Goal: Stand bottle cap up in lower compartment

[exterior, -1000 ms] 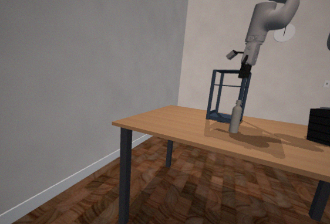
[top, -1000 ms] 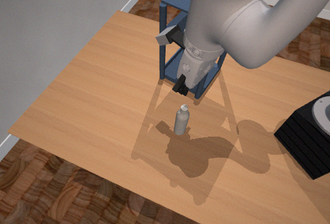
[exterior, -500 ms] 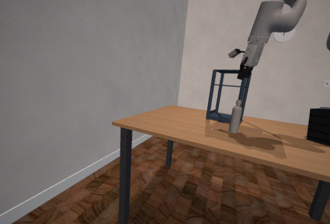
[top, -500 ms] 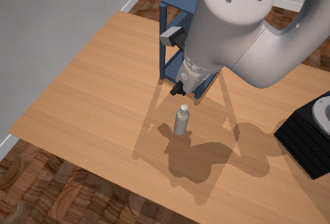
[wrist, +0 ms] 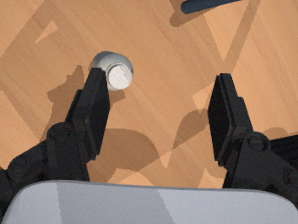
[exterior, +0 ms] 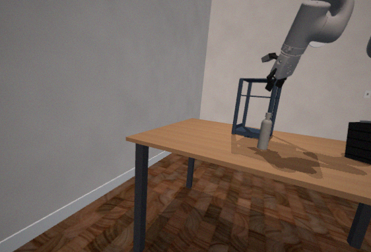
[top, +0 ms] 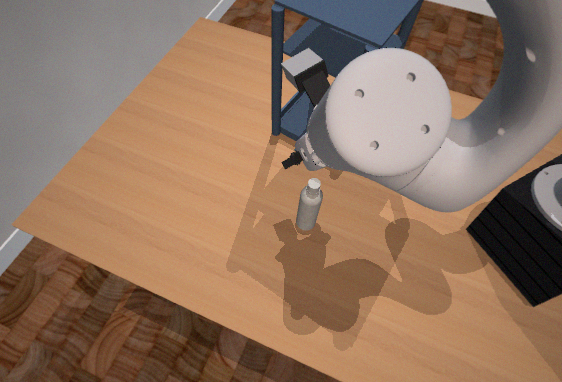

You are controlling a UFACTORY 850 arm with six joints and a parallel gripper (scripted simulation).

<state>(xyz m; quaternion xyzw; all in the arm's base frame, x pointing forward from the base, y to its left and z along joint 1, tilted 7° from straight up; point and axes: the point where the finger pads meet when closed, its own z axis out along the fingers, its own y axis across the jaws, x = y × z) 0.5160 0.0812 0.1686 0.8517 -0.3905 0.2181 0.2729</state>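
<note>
Right now the bottle is 20 cm below my hand. Round my hand: shelving unit: 33 cm to the right, 13 cm below, 1 cm behind.
</note>
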